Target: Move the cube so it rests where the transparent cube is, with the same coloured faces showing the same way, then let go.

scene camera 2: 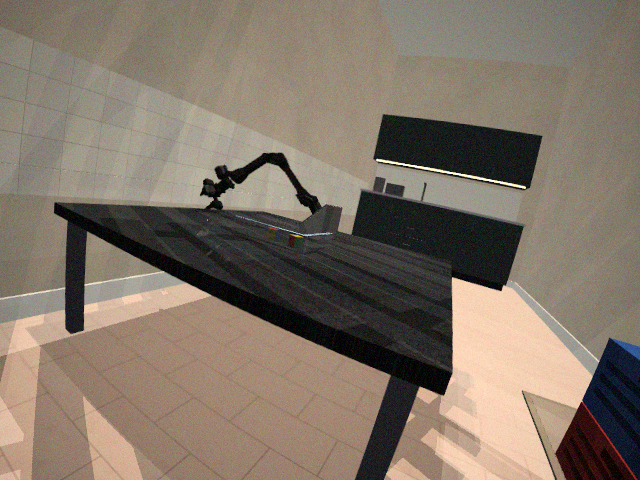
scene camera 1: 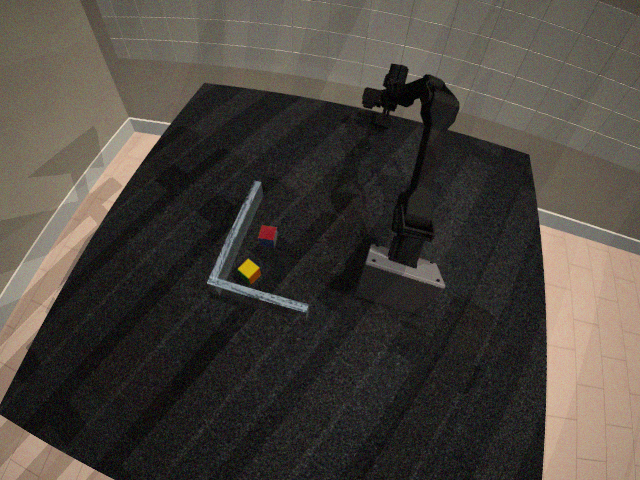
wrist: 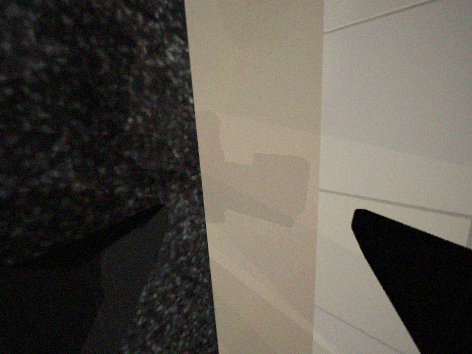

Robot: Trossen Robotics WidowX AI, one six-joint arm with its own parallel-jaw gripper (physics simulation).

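Places are measured from the arm's base along level axes (x right, y ahead, z up), in centimetres.
Pixels of known places: gripper, fingertip midpoint: [scene camera 2: 202, 202] [wrist: 260, 215]; arm's base, link origin: [scene camera 2: 319, 215] [scene camera 1: 402, 260].
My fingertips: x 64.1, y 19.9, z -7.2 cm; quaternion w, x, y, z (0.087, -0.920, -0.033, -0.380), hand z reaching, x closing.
Observation:
Ahead of a thing's pixels: the offset from my fingertips to its top centre. "spot": to the spot under its first point. Level surfaces: height alone.
A cube [scene camera 1: 249, 271] [scene camera 2: 296, 240] with a yellow top stands in the angle of the two pale bars; orange and green sides show in scene camera 1, red and green in scene camera 2. A second cube [scene camera 1: 267, 235] [scene camera 2: 273, 233], red on top with a dark blue side, stands a little apart from it beside the longer bar; it looks fainter in scene camera 2, like the transparent cube. My gripper [scene camera 1: 383, 117] [scene camera 2: 214, 204] [wrist: 260, 215] is open and empty, low near the table's wall-side edge, far from both cubes. No cube shows in the wrist view.
A long pale bar @[spot: dx -70.2, dy +19.9, dz +2.6 cm] [scene camera 1: 235, 235] and a shorter pale bar @[spot: dx -81.8, dy +5.4, dz +2.7 cm] [scene camera 1: 268, 297] meet in an L beside the cubes. The arm's base [scene camera 1: 403, 279] [scene camera 2: 324, 219] stands on the dark table @[dz -3.3 cm] [scene camera 1: 310, 387] [scene camera 2: 320, 294]. A tiled wall [scene camera 1: 248, 31] rises behind my gripper.

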